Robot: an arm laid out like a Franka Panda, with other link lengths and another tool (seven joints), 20 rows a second.
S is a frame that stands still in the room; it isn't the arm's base.
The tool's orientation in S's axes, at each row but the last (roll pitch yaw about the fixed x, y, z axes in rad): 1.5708 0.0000 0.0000; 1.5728 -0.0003 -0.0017; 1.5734 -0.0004 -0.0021; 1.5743 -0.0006 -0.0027; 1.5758 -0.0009 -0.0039; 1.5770 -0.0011 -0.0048; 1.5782 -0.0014 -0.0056; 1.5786 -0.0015 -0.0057
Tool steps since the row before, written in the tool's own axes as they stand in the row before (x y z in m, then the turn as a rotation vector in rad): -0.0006 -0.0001 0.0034 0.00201 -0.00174 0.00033; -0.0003 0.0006 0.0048 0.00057 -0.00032 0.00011; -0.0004 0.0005 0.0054 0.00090 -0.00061 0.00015; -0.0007 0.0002 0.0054 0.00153 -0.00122 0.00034; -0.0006 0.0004 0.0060 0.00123 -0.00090 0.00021; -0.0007 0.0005 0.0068 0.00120 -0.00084 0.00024; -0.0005 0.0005 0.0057 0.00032 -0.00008 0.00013; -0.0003 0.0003 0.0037 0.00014 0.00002 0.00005
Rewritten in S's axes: -0.0006 -0.0034 -0.0001 0.00201 -0.00033 -0.00174; -0.0003 -0.0048 0.0006 0.00057 -0.00011 -0.00032; -0.0004 -0.0054 0.0005 0.00090 -0.00015 -0.00061; -0.0007 -0.0054 0.0002 0.00153 -0.00034 -0.00122; -0.0006 -0.0060 0.0004 0.00123 -0.00021 -0.00090; -0.0007 -0.0068 0.0005 0.00120 -0.00024 -0.00084; -0.0005 -0.0057 0.0005 0.00032 -0.00013 -0.00008; -0.0003 -0.0037 0.0003 0.00014 -0.00005 0.00002
